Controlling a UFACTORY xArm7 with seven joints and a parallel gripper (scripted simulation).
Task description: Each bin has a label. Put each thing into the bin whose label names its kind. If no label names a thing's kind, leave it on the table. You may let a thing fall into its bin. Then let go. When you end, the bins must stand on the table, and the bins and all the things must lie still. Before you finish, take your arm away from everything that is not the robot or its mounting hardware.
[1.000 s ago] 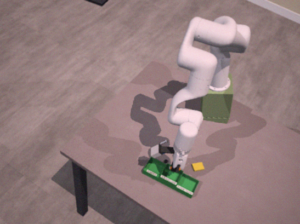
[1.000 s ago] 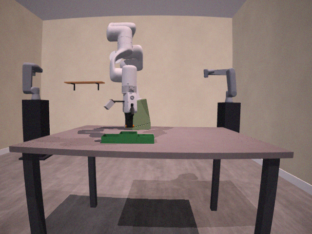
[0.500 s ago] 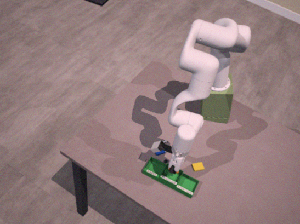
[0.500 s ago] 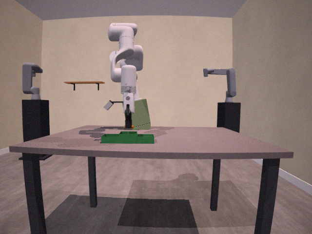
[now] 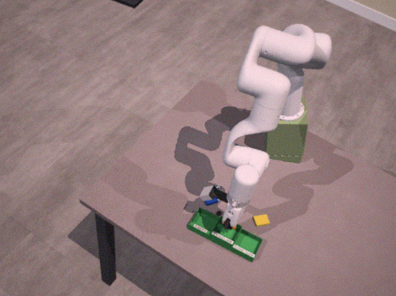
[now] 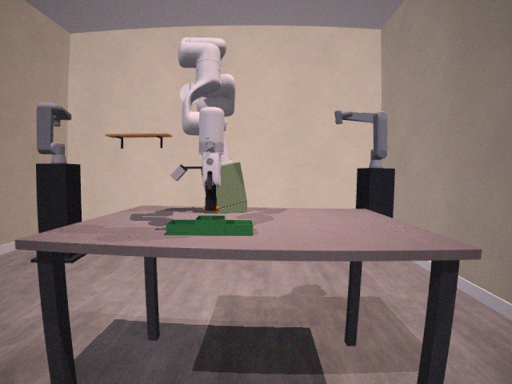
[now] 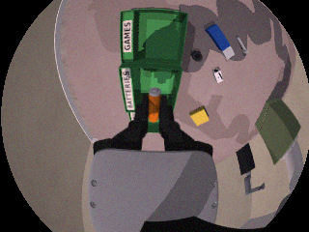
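Now: the black round piece 8 cm below my hand, 7 cm behind it and 5 cm to the right of it. The rest, counted from my hand: blue-and-white block 11 cm behind, 9 cm to the right, 8 cm below; then grey thing 12 cm behind, 8 cm below, 2 cm to the right; then orange thing 2 cm below.
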